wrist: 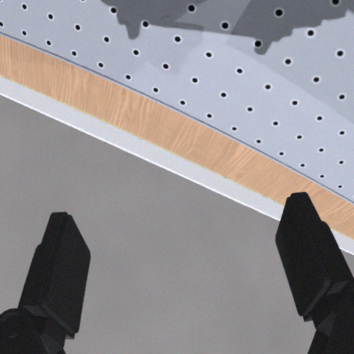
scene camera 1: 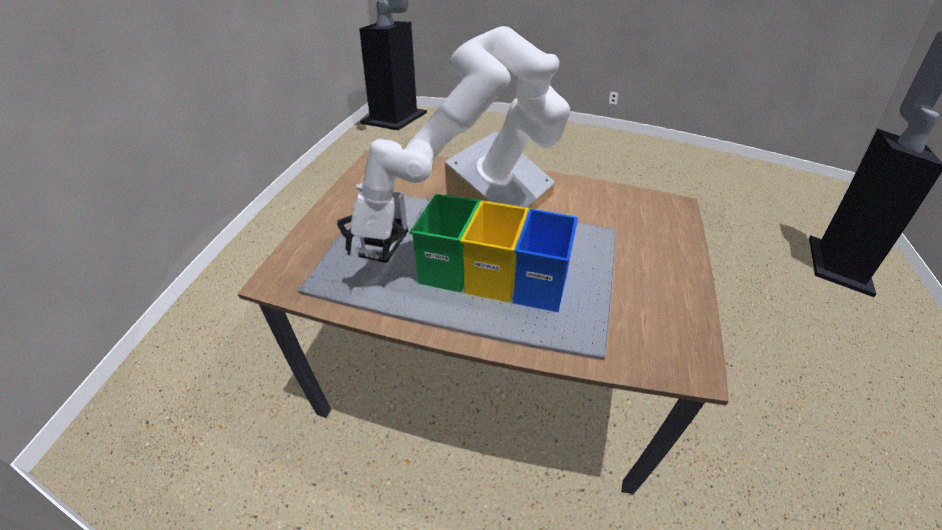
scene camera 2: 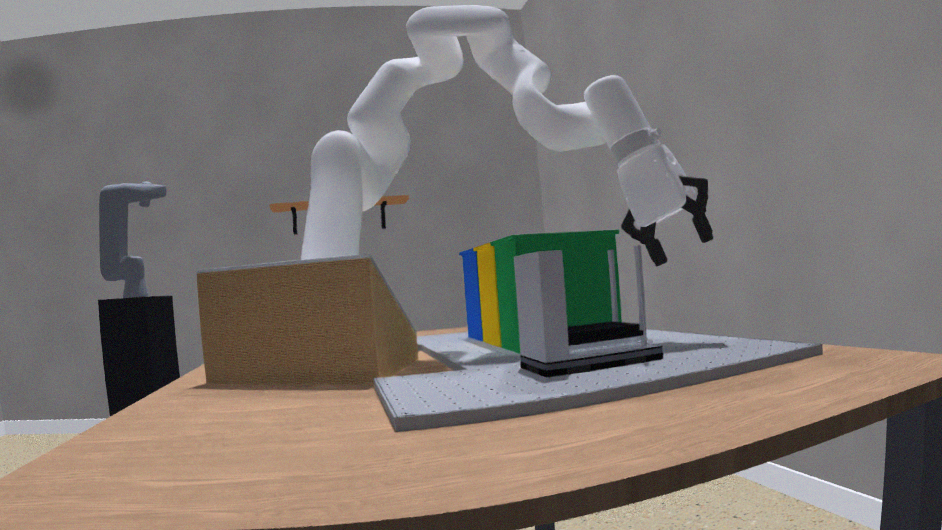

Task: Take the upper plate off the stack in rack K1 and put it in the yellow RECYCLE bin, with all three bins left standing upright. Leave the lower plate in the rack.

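Places are measured from the arm's base along level axes (x ahead, y left, z up), in millimetres.
Pixels of known places: gripper, between the fingertips: (scene camera 1: 366, 254) (scene camera 2: 684, 253); arm's base, origin of its link: (scene camera 1: 493, 171) (scene camera 2: 325, 297).
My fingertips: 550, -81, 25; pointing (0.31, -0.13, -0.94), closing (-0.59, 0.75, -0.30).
Ahead of a thing's pixels: the offset from my fingertips to its top centre, as dx, dy, dz. Level surfaces: height alone.
My gripper (scene camera 1: 368, 247) (scene camera 2: 683, 250) (wrist: 180, 225) is open and empty, tilted, above the outer end of the rack (scene camera 2: 540, 306). The rack has a tall grey block at one end and thin upright posts at the other. In scene camera 1 the arm and gripper hide much of it. The dark plate stack {-190, -106, -85} (scene camera 2: 606, 332) lies low in the rack; I cannot tell its two plates apart. The yellow bin {-208, +259, +47} (scene camera 1: 488, 273) (scene camera 2: 487, 299) stands upright between the green bin {-181, +131, +47} (scene camera 1: 440, 266) (scene camera 2: 589, 283) and the blue bin {-235, +388, +47} (scene camera 1: 540, 283) (scene camera 2: 470, 296), both upright.
The rack and bins stand on a grey perforated board {dz -132} (scene camera 1: 559, 332) (scene camera 2: 454, 398) (wrist: 165, 52) on the wooden table {dz -146} (scene camera 1: 665, 296) (scene camera 2: 263, 461) (wrist: 125, 107). The green bin is close beside the rack. The arm's wedge-shaped base (scene camera 1: 533, 181) (scene camera 2: 289, 323) stands behind the bins.
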